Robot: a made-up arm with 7 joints.
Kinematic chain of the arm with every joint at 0, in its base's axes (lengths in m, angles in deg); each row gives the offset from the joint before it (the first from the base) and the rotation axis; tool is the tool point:
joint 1: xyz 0 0 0.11 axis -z
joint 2: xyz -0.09 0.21 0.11 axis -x
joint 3: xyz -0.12 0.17 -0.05 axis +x
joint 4: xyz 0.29 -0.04 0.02 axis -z
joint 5: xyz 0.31 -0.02 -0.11 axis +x
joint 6: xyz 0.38 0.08 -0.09 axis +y
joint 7: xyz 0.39 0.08 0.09 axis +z
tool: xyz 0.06 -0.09 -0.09
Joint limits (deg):
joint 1: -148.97..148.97
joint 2: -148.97..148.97
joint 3: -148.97..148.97
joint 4: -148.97..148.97
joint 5: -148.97..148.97
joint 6: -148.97..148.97
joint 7: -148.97..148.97
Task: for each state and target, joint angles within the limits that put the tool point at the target. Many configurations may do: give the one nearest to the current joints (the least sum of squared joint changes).
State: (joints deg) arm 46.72 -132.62 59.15 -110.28 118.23 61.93 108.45
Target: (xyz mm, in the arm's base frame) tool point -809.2 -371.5 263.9
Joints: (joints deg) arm 40.74 -126.70 42.37 -102.18 115.88 42.59 103.67
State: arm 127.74 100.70 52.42 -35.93 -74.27 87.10 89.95
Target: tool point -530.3 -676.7 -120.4
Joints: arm 112.70 97.99 51.39 -38.28 -81.33 108.43 88.95
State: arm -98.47 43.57 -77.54 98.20 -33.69 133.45 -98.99
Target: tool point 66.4 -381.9 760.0
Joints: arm -120.37 36.99 -77.15 113.80 -42.98 98.88 -95.58
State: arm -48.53 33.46 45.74 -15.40 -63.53 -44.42 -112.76
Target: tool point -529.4 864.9 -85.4
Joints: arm -75.32 45.68 42.44 -22.71 -61.83 -75.35 -111.64
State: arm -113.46 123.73 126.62 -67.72 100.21 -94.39 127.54
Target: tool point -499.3 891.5 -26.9
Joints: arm -92.69 128.75 111.84 -55.29 119.40 -68.58 117.95
